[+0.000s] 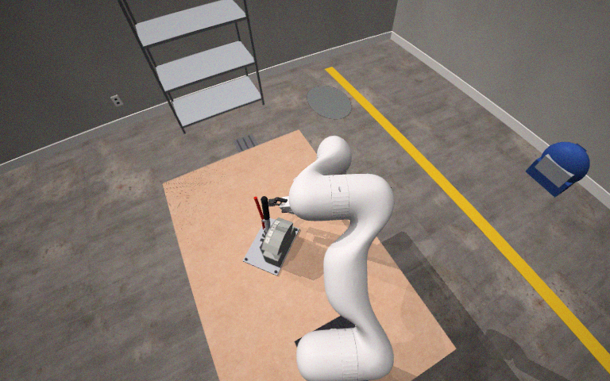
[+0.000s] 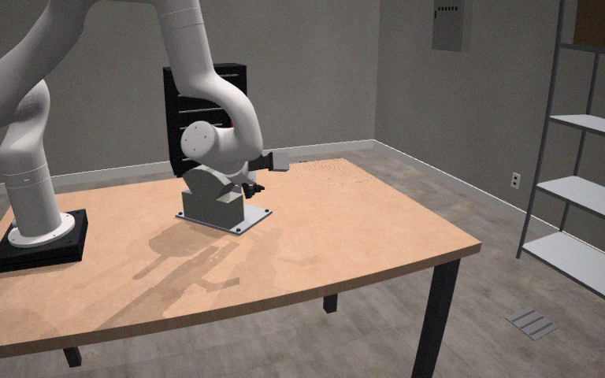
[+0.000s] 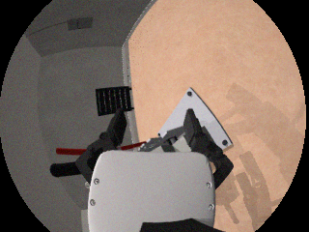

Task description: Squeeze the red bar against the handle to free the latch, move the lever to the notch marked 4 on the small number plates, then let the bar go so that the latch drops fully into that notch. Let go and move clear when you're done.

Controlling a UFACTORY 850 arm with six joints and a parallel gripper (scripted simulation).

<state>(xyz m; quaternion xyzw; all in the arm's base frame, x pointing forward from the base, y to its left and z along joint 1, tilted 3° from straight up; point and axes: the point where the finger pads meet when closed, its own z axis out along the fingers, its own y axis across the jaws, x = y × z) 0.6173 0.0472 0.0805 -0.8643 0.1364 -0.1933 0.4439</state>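
My gripper is now 70 mm to the right of the red bar, 70 mm past it and 50 mm below it.
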